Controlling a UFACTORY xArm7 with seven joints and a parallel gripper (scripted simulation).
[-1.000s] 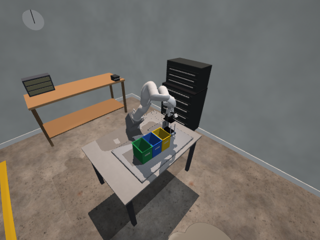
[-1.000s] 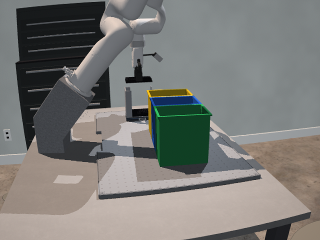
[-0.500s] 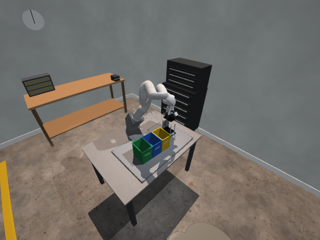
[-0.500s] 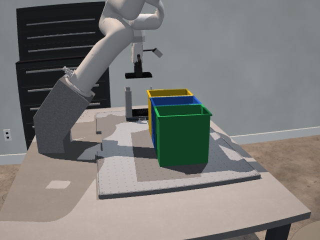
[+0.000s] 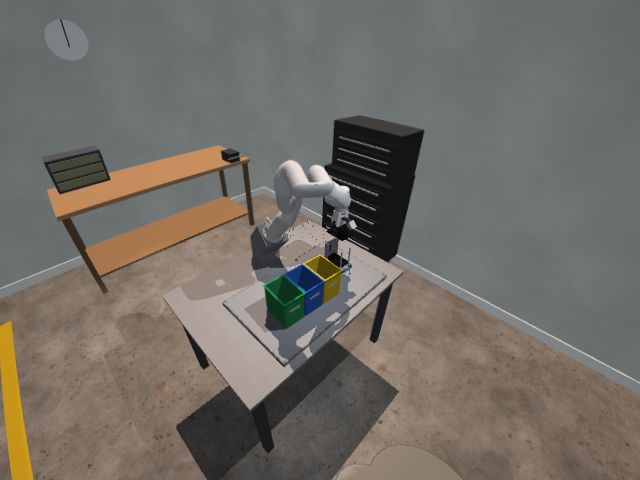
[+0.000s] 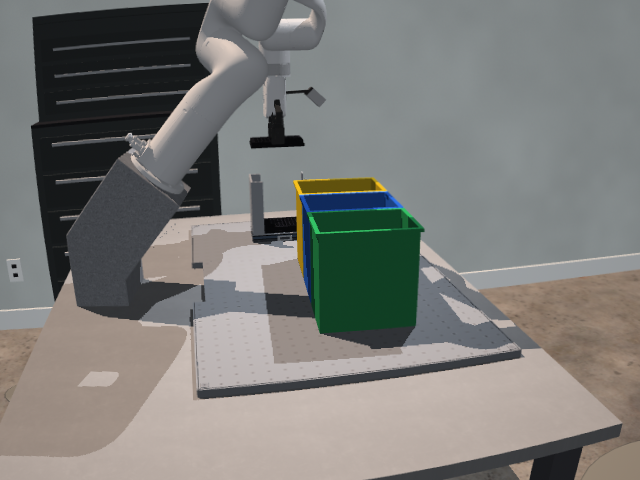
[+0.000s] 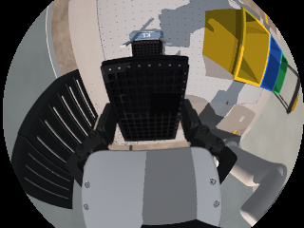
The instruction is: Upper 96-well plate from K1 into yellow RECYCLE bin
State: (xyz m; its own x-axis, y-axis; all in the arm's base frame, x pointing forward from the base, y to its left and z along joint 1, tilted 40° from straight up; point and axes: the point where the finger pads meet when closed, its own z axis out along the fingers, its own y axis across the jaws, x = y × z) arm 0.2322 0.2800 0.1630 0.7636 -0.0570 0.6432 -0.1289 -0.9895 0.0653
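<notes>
Now: hand 260 mm to the left of the yellow bin, 160 mm above it and 70 mm short of it. Round my hand: green bin 510 mm to the right, 160 mm below, 20 mm ahead; blue bin 390 mm to the right, 160 mm below, 40 mm ahead.
</notes>
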